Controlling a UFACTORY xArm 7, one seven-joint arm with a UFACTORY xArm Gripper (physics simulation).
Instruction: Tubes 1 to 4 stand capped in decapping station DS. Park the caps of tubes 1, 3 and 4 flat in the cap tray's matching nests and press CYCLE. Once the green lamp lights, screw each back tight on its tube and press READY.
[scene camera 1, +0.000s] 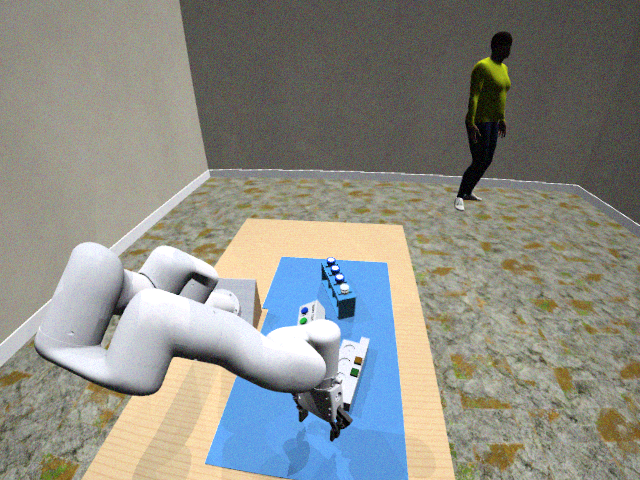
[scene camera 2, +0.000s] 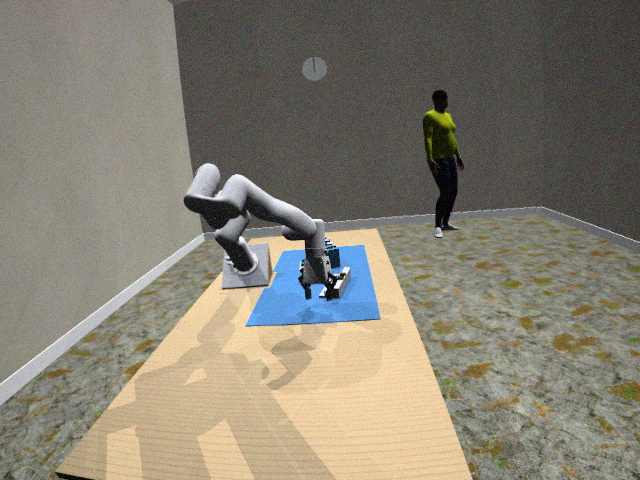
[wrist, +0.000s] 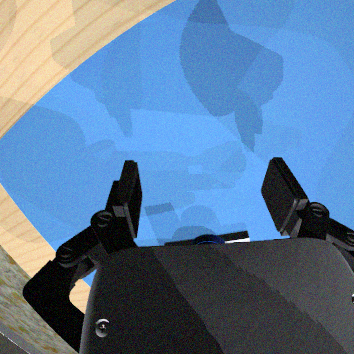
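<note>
My gripper (scene camera 1: 318, 427) is visible, as it is in scene camera 2 (scene camera 2: 318, 299) and in the wrist view (wrist: 203, 175). I see a blue mat (scene camera 1: 258, 426) too; the wrist view (wrist: 201, 102) also shows the mat.
</note>
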